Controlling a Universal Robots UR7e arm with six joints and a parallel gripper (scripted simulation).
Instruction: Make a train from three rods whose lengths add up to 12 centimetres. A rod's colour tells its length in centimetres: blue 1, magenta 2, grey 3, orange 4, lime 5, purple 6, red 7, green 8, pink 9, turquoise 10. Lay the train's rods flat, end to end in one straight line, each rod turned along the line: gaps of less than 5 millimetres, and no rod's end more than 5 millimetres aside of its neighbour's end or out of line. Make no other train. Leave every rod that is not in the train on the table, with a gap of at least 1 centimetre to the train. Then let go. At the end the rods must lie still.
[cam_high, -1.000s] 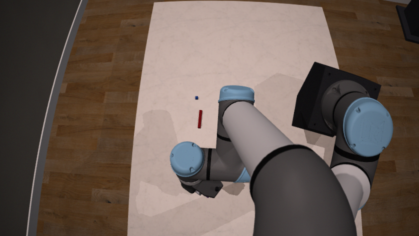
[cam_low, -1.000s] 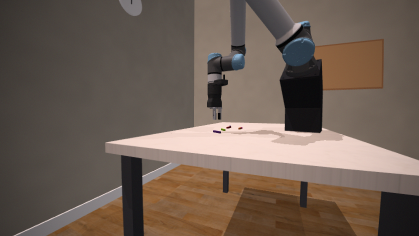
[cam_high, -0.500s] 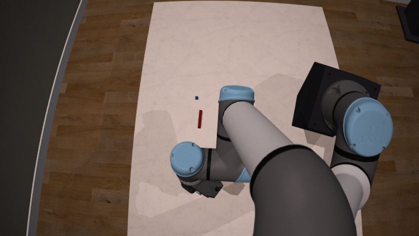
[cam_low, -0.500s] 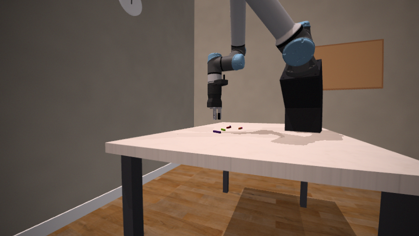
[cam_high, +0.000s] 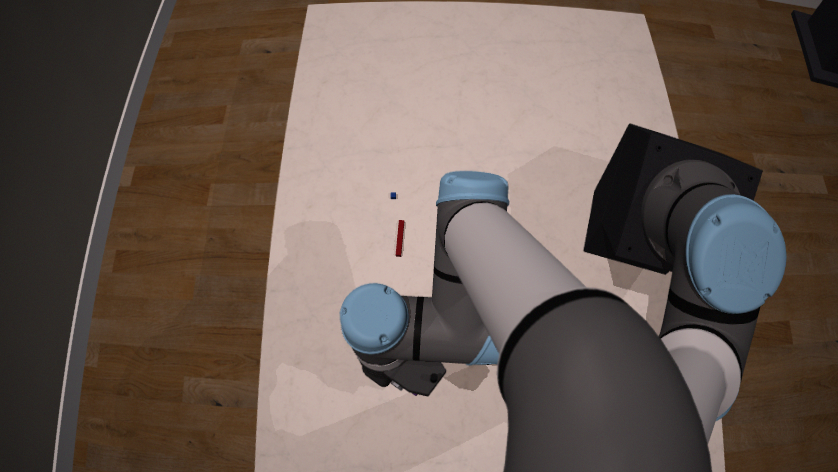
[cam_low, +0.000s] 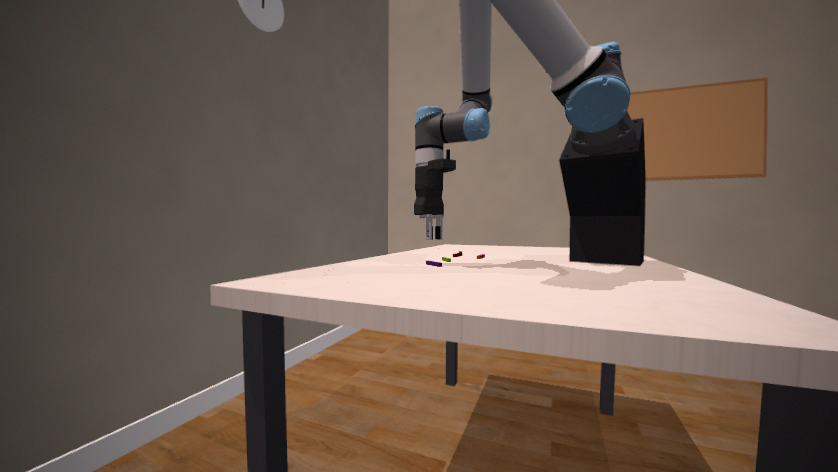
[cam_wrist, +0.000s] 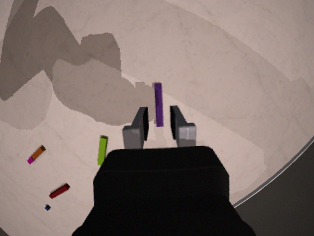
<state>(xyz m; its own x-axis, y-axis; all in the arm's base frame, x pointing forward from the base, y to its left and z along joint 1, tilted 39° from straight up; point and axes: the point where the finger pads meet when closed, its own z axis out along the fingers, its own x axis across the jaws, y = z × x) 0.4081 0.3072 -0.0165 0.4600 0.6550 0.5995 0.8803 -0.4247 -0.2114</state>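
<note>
Now: hand 8 cm above the purple rod. Also, from my hand: red rod (27 cm to the right, 8 cm below, 5 cm ahead); orange rod (24 cm to the right, 8 cm below, 4 cm behind); lime rod (11 cm to the right, 8 cm below, 2 cm ahead).
</note>
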